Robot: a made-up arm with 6 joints. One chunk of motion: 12 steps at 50 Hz.
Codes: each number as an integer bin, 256 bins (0 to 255) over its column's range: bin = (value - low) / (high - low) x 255, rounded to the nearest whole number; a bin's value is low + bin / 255 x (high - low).
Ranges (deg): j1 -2..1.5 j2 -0.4..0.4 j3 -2.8..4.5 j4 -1.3..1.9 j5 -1.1..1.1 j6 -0.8..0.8
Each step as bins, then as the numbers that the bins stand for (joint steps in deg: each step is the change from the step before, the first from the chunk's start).
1 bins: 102 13 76 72 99 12
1 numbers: -0.600 -0.359 -0.624 -0.396 -0.246 -0.725
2 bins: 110 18 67 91 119 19
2 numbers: -0.490 -0.344 -0.882 -0.158 -0.073 -0.681
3 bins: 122 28 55 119 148 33
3 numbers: -0.325 -0.312 -1.225 0.193 0.177 -0.593
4 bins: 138 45 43 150 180 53
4 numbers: -0.106 -0.259 -1.569 0.582 0.453 -0.467
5 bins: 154 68 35 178 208 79
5 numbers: 0.114 -0.187 -1.798 0.934 0.695 -0.304
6 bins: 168 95 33 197 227 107
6 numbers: 0.306 -0.102 -1.855 1.172 0.858 -0.129
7 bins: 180 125 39 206 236 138
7 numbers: 0.471 -0.008 -1.684 1.285 0.936 0.066
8 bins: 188 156 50 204 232 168
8 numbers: 0.580 0.089 -1.369 1.260 0.902 0.254
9 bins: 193 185 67 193 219 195
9 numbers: 0.649 0.180 -0.882 1.122 0.789 0.424
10 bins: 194 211 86 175 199 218
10 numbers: 0.663 0.262 -0.338 0.896 0.617 0.568
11 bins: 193 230 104 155 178 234
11 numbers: 0.649 0.322 0.177 0.645 0.436 0.668
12 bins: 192 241 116 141 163 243
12 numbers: 0.635 0.356 0.521 0.469 0.306 0.725
